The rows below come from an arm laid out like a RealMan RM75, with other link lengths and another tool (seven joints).
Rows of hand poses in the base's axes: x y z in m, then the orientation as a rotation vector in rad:
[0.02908 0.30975 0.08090 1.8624 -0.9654 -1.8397]
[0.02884 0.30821 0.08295 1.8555 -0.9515 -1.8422]
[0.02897 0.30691 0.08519 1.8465 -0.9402 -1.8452]
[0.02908 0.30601 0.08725 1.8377 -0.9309 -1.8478]
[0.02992 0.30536 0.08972 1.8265 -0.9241 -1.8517]
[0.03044 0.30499 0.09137 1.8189 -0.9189 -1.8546]
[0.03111 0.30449 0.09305 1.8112 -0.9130 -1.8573]
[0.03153 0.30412 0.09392 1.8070 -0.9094 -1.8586]
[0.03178 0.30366 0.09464 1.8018 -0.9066 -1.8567]
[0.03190 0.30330 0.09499 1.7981 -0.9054 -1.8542]
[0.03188 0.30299 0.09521 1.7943 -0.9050 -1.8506]
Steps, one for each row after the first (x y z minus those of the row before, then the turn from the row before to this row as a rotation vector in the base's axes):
[-0.00024 -0.00154 0.00205 0.0016 0.0084 0.0090]
[0.00013 -0.00130 0.00224 0.0002 0.0093 0.0073]
[0.00011 -0.00090 0.00206 -0.0004 0.0086 0.0061]
[0.00084 -0.00065 0.00247 -0.0015 0.0100 0.0041]
[0.00052 -0.00037 0.00165 -0.0007 0.0070 0.0030]
[0.00067 -0.00050 0.00168 -0.0006 0.0072 0.0036]
[0.00042 -0.00037 0.00087 -0.0003 0.0040 0.0023]
[0.00025 -0.00046 0.00072 -0.0030 0.0036 0.0036]
[0.00012 -0.00036 0.00035 -0.0031 0.0021 0.0027]
[-0.00002 -0.00031 0.00022 -0.0040 0.0016 0.0028]

